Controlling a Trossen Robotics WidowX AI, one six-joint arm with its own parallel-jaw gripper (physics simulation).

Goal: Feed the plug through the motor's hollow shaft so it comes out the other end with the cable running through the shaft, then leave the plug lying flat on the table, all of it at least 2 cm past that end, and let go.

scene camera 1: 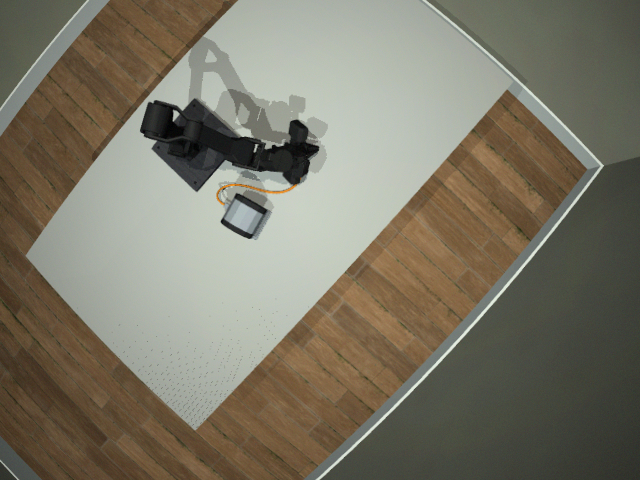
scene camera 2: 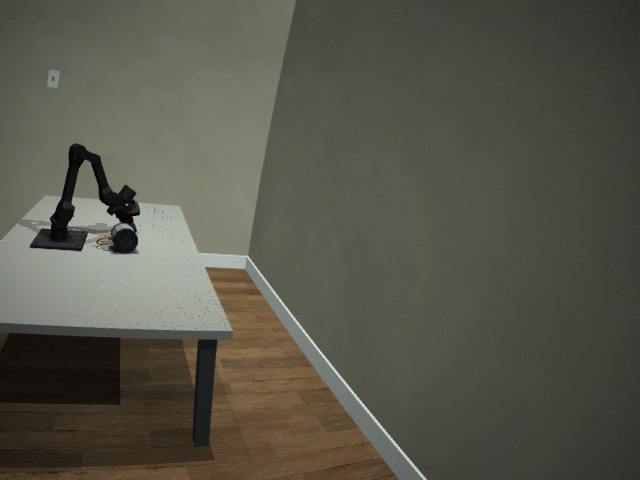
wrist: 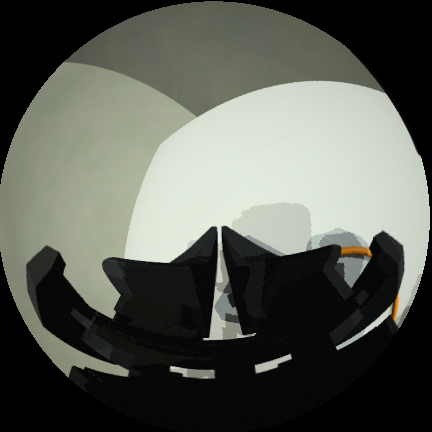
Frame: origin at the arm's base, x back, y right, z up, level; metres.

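Where they show: gripper, fingertip midpoint: (scene camera 1: 318,148) (scene camera 2: 131,222) (wrist: 218,231); arm's base, link origin: (scene camera 1: 189,147) (scene camera 2: 58,238).
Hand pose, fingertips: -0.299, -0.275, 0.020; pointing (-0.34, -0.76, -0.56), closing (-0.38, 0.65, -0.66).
Each offset is from my fingertips to the top centre of the thing, as dx, dy, dz. "*": to the spot under its first point. Level surfaces: height alone.
The motor {+0.015, +0.298, +0.066} (scene camera 1: 244,215) (scene camera 2: 124,238), a pale grey cylinder with black ends, lies on its side on the table. An orange cable (scene camera 1: 276,191) (scene camera 2: 104,240) loops from beside its upper left corner in scene camera 1, passes outside the motor and goes under the hand. In the wrist view the cable {* -0.021, +0.107, -0.030} (wrist: 355,251) shows at the right and runs behind the right finger. My gripper (scene camera 1: 315,149) (wrist: 218,231) is shut, low over the table, up and right of the motor in scene camera 1. I see nothing at its fingertips. The plug is hidden behind the fingers or hand.
The arm's dark base plate (scene camera 1: 197,178) (scene camera 2: 58,240) stands on the white table {dz -0.036} (scene camera 1: 361,103) (scene camera 2: 155,289), close to the motor. The arm's links arch from it to the hand. Grey walls and a wooden floor surround the table.
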